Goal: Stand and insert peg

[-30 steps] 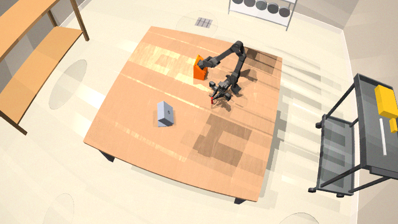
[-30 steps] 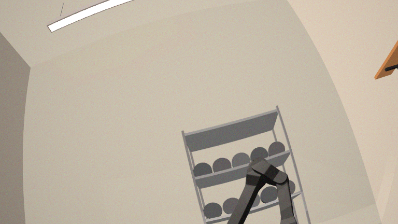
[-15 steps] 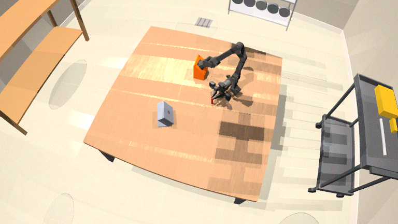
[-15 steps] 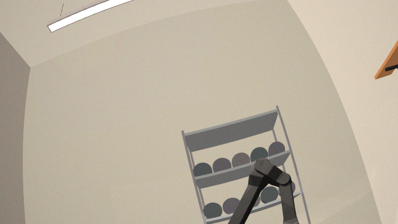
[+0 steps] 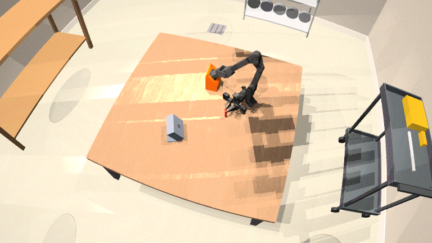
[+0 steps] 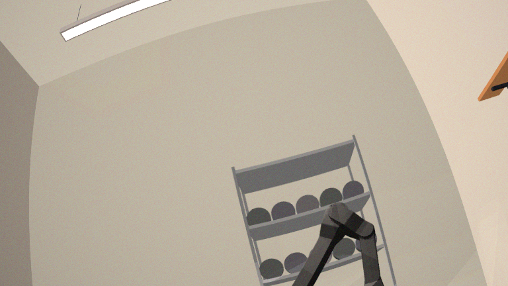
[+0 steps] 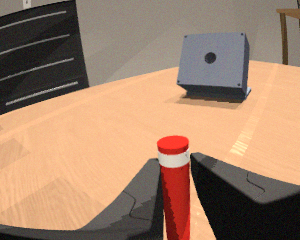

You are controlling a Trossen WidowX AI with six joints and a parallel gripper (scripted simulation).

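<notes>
The red peg lies 10 mm below my gripper tip. Also, from my gripper tip: grey sloped panel (240 mm ahead, 240 mm to the right).
</notes>
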